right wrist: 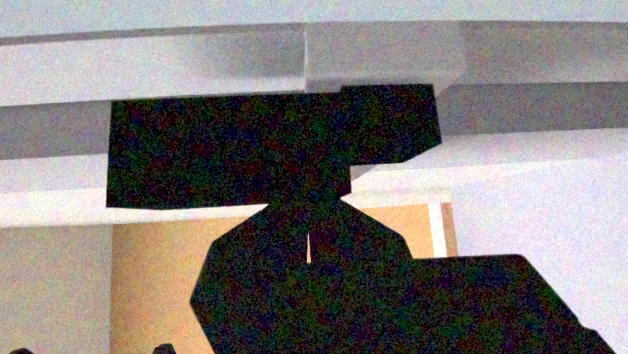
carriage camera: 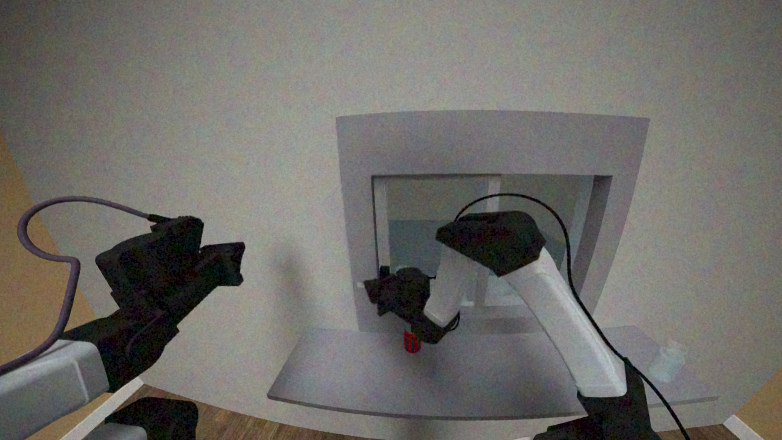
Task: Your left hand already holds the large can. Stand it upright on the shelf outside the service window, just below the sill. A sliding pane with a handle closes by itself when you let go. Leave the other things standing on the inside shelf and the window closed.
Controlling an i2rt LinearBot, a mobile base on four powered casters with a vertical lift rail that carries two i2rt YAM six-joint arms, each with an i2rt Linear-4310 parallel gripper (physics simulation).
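Places are measured from the left arm's base along level axes (x ahead, y left, z up), in metres.
Pixels of known places: left gripper, fingertip midpoint: (right wrist: 163, 345) (carriage camera: 241, 244); right gripper, fingertip midpoint: (carriage camera: 365, 281).
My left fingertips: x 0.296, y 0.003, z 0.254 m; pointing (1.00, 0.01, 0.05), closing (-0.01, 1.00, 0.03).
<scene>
Behind a point stands the place of what it marks.
My left gripper (carriage camera: 238, 264) is shut and empty, in front of the wall left of the window. My right gripper (carriage camera: 369, 291) {x 0.429, y -0.245, z 0.063 m} (right wrist: 307, 185) {x 0.429, y -0.245, z 0.063 m} is shut with nothing between its fingers; its tips are at the lower edge of the dark handle (carriage camera: 384, 270) {x 0.412, y -0.305, z 0.109 m} (right wrist: 225, 150) {x 0.420, y -0.317, z 0.084 m}, and I cannot tell whether they touch. The sliding pane (carriage camera: 381, 218) {x 0.453, y -0.304, z 0.250 m} stands at the left jamb and looks closed. A red can (carriage camera: 412, 343) {x 0.344, y -0.376, z -0.111 m} stands upright on the outside shelf (carriage camera: 339, 377) {x 0.278, y -0.162, z -0.159 m} below the sill, its top partly hidden by the right wrist. No green can shows clearly.
A pale translucent jar (carriage camera: 668, 362) {x 0.130, y -1.039, z -0.088 m} stands at the right end of the outside shelf. The grey window frame (carriage camera: 492, 139) {x 0.394, y -0.581, z 0.452 m} surrounds the opening. My right arm crosses in front of the window and shelf. Faint pale shapes behind the glass are too unclear to name.
</scene>
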